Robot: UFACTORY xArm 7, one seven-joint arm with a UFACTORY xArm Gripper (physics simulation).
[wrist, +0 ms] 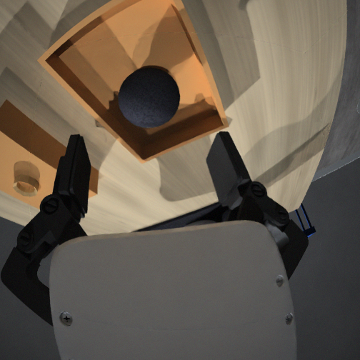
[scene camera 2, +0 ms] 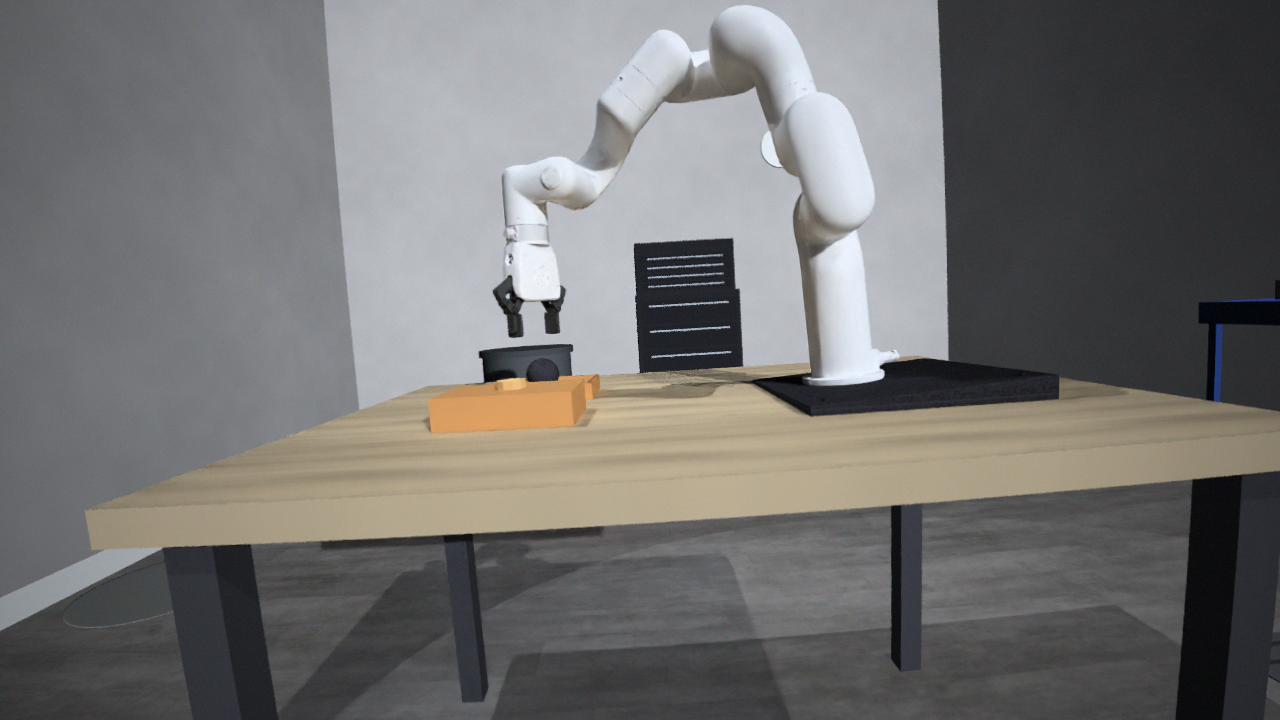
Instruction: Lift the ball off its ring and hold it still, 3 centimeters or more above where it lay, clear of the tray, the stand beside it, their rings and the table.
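Seen in the pictures: gripper, between the fingertips: (scene camera 2: 535,335); arm's base, origin of its link: (scene camera 2: 842,379).
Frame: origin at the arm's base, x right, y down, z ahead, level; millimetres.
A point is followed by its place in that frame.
The dark ball (scene camera 2: 542,369) @[x 185, y -36, z 469 mm] (wrist: 149,96) rests inside the orange open tray (scene camera 2: 592,385) @[x 141, y -6, z 387 mm] (wrist: 185,143); its ring is hidden under it. The orange block-like stand (scene camera 2: 505,410) @[x -65, y -9, z 521 mm] (wrist: 45,150) is beside the tray, with a small raised ring (scene camera 2: 511,383) @[x -21, y -39, z 513 mm] (wrist: 26,184) on top. My gripper (scene camera 2: 534,333) @[x 213, y -96, z 477 mm] (wrist: 150,145) is open and empty, pointing down. In the scene view its fingertips are above the level of the ball. In the wrist view the ball lies beyond the fingertips, towards the top of the picture, not between the fingers.
The wooden table (scene camera 2: 680,447) @[x -252, y 16, z 337 mm] (wrist: 135,210) carries the tray and stand. A black base plate (scene camera 2: 966,385) @[x -198, y -9, z -58 mm] holds the arm's foot at the right. A dark round bin (scene camera 2: 554,354) shows behind the tray, and a black drawer cabinet (scene camera 2: 689,313) stands farther back.
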